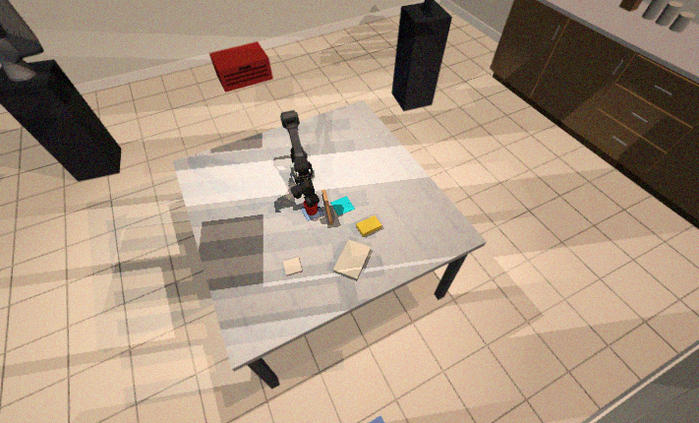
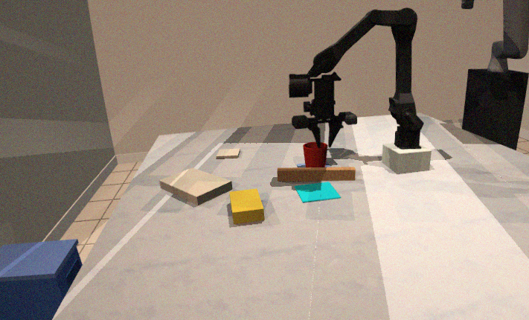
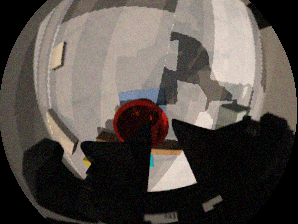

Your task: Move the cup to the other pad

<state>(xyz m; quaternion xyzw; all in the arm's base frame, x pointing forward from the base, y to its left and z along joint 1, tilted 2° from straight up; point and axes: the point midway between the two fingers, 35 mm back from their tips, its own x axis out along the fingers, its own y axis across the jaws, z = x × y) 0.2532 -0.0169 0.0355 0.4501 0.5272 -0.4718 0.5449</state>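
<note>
Now: the red cup 30 mm below my gripper tip and 30 mm ahead of it. Round my gripper tip: wooden bar 90 mm to the left, 60 mm below, 40 mm ahead; then yellow block 260 mm to the left, 220 mm ahead, 50 mm below; then teal pad 170 mm to the left, 70 mm below, 40 mm ahead.
</note>
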